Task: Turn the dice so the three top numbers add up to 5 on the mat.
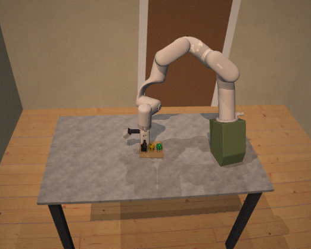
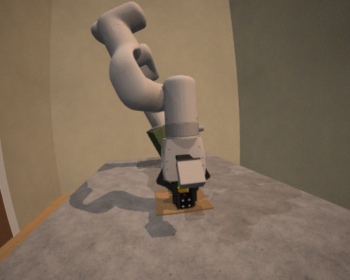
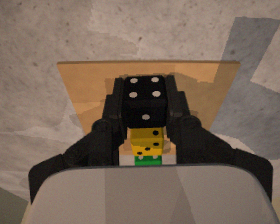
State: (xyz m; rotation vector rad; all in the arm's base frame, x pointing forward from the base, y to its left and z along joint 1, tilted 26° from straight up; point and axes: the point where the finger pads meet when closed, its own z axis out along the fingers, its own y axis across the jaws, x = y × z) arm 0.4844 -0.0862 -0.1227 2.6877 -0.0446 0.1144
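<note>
Right now my hand is 10 mm above the black die. Also, from my hand: tan mat: 50 mm behind, 30 mm below; green die: 90 mm behind, 10 mm below; yellow die: 50 mm behind, 10 mm below.
</note>
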